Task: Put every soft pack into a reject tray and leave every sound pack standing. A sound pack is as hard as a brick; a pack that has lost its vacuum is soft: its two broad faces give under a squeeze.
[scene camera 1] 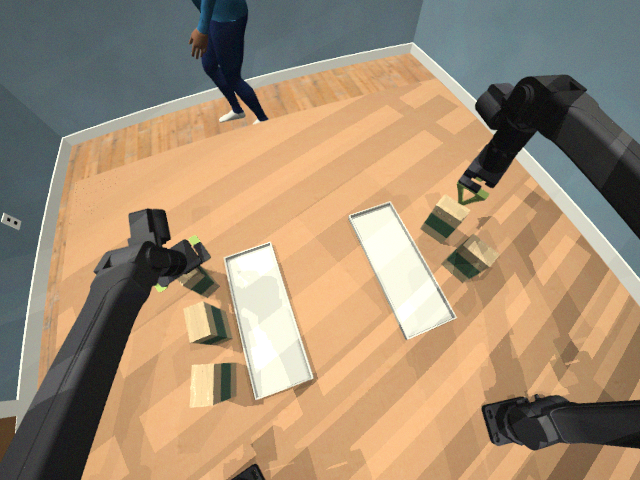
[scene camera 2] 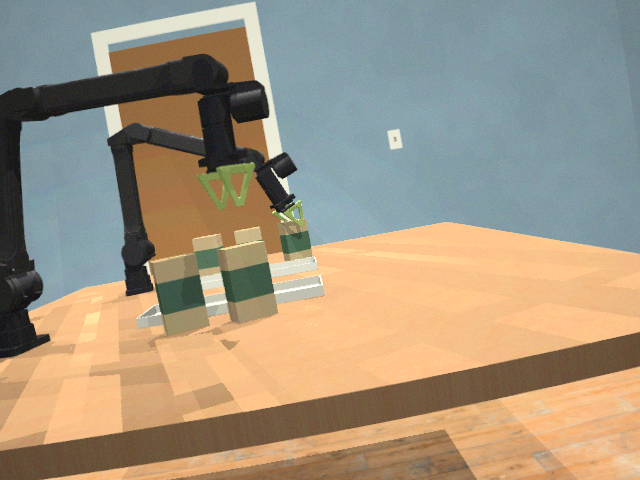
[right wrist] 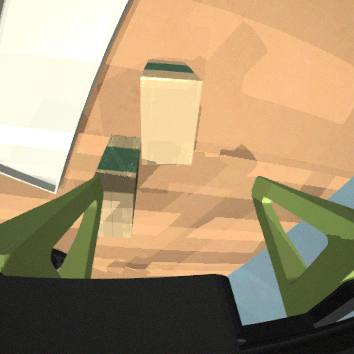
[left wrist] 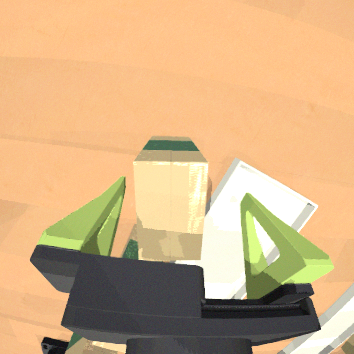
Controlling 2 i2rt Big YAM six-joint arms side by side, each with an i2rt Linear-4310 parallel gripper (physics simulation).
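Where they show: left gripper, between the fingertips: [scene camera 1: 186,263] [scene camera 2: 298,225] [left wrist: 185,189]; right gripper, between the fingertips: [scene camera 1: 469,191] [scene camera 2: 230,208] [right wrist: 180,184]; left arm's base, origin of its link: [scene camera 2: 140,291]; right arm's base, origin of its link: [scene camera 1: 508,419] [scene camera 2: 18,349].
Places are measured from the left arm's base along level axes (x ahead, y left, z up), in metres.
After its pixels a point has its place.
Note:
Five beige packs with green bands stand upright. In scene camera 1, three stand left: the back one [scene camera 1: 197,281] {x 0.476, y -0.157, z 0.107 m} [scene camera 2: 296,242] {x 0.511, y -0.170, z 0.071 m} [left wrist: 170,200] {x 0.527, y -0.142, z 0.140 m}, the middle one [scene camera 1: 206,322] {x 0.354, y -0.147, z 0.140 m} [scene camera 2: 248,235] {x 0.366, y -0.152, z 0.121 m} and the front one [scene camera 1: 211,384] {x 0.232, y -0.102, z 0.140 m} [scene camera 2: 206,253] {x 0.230, y -0.106, z 0.088 m}. Two stand right: the back one [scene camera 1: 444,218] {x 0.244, y -0.802, z 0.112 m} [scene camera 2: 248,281] {x 0.247, y -0.852, z 0.073 m} [right wrist: 167,120] {x 0.254, y -0.823, z 0.141 m} and the front one [scene camera 1: 470,258] {x 0.121, y -0.766, z 0.117 m} [scene camera 2: 180,294] {x 0.122, y -0.815, z 0.071 m} [right wrist: 117,200] {x 0.149, y -0.794, z 0.140 m}. My left gripper [scene camera 1: 177,264] {x 0.530, y -0.154, z 0.122 m} [scene camera 2: 292,215] {x 0.530, y -0.154, z 0.122 m} [left wrist: 185,189] {x 0.530, y -0.154, z 0.122 m} is open, close over the back-left pack's top. My right gripper [scene camera 1: 473,198] {x 0.243, y -0.831, z 0.213 m} [scene camera 2: 231,206] {x 0.243, y -0.831, z 0.213 m} [right wrist: 180,184] {x 0.243, y -0.831, z 0.213 m} is open, above the right packs. Softness does not show.
Two long white trays, the left one [scene camera 1: 268,310] {x 0.336, y -0.265, z 0.003 m} [left wrist: 220,235] {x 0.421, y -0.248, z 0.003 m} and the right one [scene camera 1: 403,268] {x 0.214, y -0.658, z 0.003 m} [right wrist: 45,85] {x 0.214, y -0.658, z 0.003 m}, lie between the pack groups and hold no pack. A person [scene camera 1: 227,56] stands beyond the table. A dark robot part [scene camera 1: 537,423] {x -0.180, y -0.583, z 0.179 m} is at the lower right of scene camera 1.

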